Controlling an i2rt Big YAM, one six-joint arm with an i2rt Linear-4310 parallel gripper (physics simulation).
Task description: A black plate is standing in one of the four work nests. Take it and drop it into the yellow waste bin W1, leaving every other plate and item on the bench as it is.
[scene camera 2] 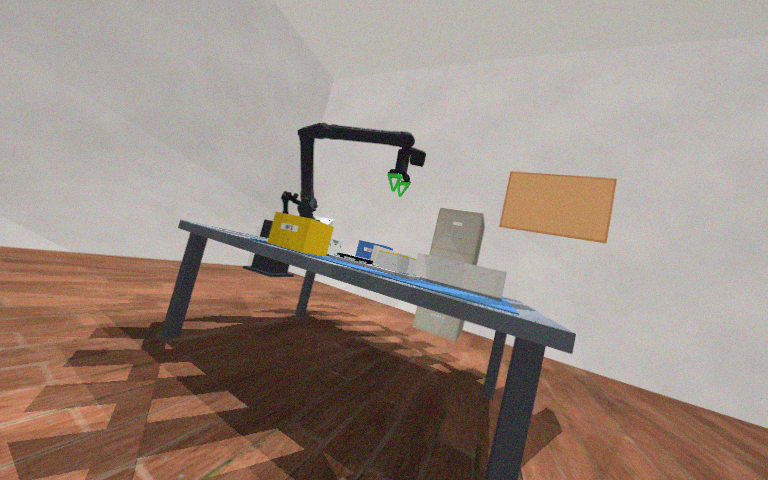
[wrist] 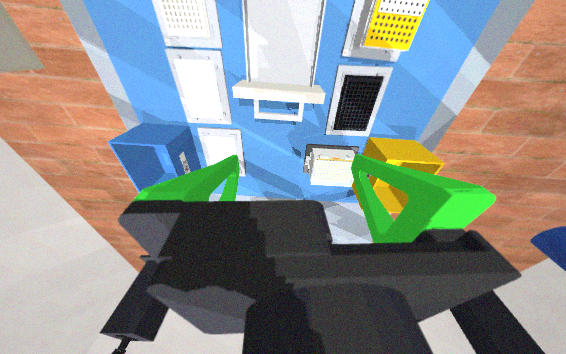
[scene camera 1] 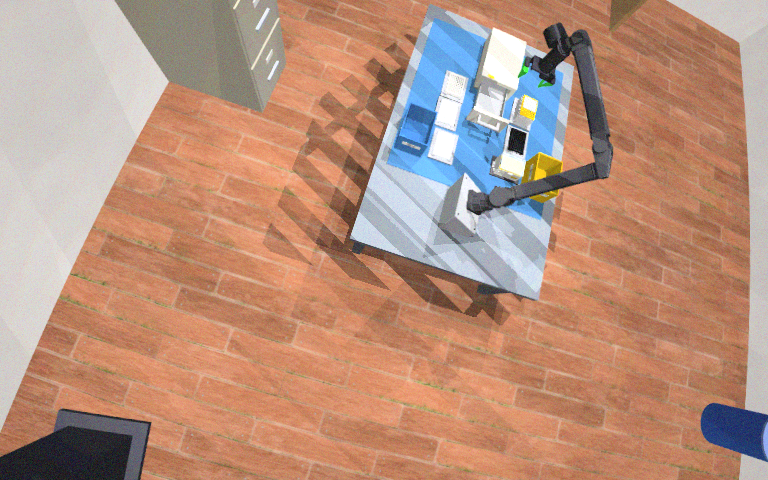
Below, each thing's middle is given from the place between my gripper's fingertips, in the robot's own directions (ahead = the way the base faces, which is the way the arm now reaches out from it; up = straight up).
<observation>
My hand is 33 cm above the black plate (wrist: 359, 93), 15 cm to the left of it and 6 cm past it. Also, from my hand: cream drawer cabinet (scene camera 1: 497, 80): 30 cm below, 22 cm ahead, 1 cm to the right.
</observation>
